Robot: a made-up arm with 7 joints.
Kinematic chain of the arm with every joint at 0, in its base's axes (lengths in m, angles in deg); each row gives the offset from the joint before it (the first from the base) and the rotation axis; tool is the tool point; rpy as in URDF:
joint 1: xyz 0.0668 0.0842 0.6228 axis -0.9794 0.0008 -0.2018
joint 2: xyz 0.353 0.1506 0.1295 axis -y
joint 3: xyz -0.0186 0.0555 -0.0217 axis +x
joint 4: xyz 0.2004 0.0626 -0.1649 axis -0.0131 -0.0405 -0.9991
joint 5: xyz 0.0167 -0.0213 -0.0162 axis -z
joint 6: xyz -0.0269 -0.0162 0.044 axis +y
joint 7: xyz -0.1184 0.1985 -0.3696 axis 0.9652 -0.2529 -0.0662
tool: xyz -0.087 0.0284 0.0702 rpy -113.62 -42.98 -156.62
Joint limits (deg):
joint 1: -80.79..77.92
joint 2: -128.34..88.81
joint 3: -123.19..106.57
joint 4: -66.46..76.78
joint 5: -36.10..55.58
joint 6: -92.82..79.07
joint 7: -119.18..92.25
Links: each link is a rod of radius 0.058 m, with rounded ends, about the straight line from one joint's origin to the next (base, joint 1, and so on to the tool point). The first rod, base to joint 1, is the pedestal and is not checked.
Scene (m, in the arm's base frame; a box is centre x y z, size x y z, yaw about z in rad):
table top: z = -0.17
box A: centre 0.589 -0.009 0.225 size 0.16 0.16 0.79 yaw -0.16
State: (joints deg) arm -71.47 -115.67 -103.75 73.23 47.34 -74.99 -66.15
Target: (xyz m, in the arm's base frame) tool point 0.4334 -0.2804 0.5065
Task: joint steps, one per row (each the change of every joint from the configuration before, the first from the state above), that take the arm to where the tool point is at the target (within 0.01 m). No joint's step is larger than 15 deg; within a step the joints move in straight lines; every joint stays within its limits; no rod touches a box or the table.
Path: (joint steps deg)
1: 7.45 -3.17 14.24 -12.31 2.06 2.95 -3.04
2: 7.45 -3.17 14.23 -12.31 2.06 2.95 -3.04
3: 7.44 -3.16 14.24 -12.30 2.06 2.95 -3.04
4: 7.45 -3.17 14.24 -12.31 2.06 2.95 -3.04
5: 12.32 5.38 -7.02 13.19 0.00 2.33 -1.25
6: 12.31 5.37 -7.02 13.20 0.00 2.32 -1.26
7: 12.32 5.38 -7.02 13.19 0.00 2.33 -1.26
8: 12.32 5.38 -7.02 13.20 0.00 2.33 -1.26

